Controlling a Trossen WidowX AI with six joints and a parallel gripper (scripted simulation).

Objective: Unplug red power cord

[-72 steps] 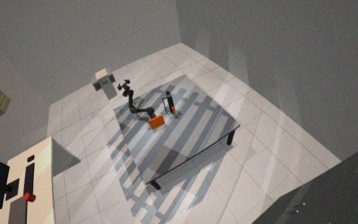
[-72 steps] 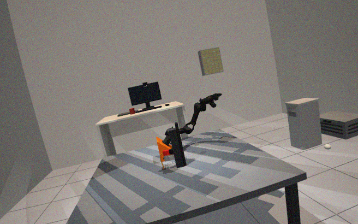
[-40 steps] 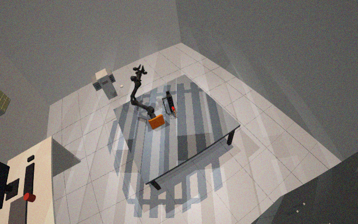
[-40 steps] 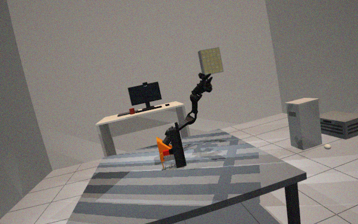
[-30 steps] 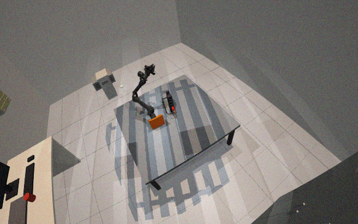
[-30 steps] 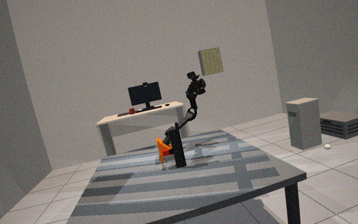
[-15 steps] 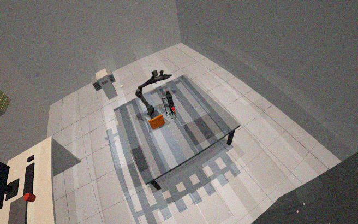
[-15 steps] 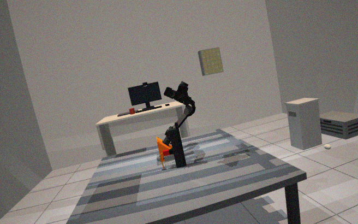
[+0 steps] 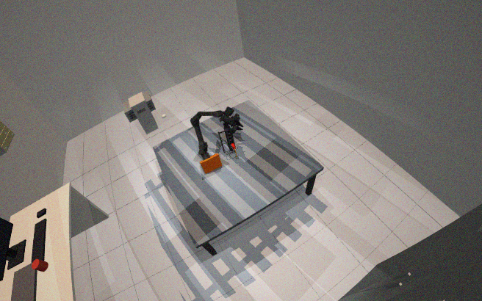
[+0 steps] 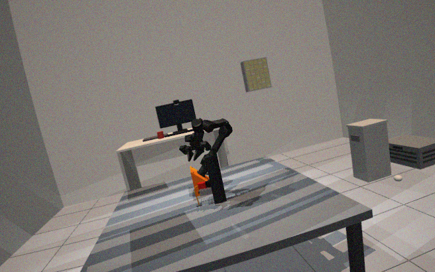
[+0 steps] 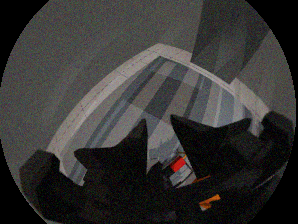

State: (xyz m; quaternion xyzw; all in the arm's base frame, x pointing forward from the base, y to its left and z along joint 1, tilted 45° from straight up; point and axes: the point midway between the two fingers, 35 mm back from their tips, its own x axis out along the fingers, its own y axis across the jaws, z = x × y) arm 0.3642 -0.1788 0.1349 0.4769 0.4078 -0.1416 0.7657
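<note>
Now: gripper tip 180 mm above the red plug, 120 mm past it and 50 mm to the right of it.
</note>
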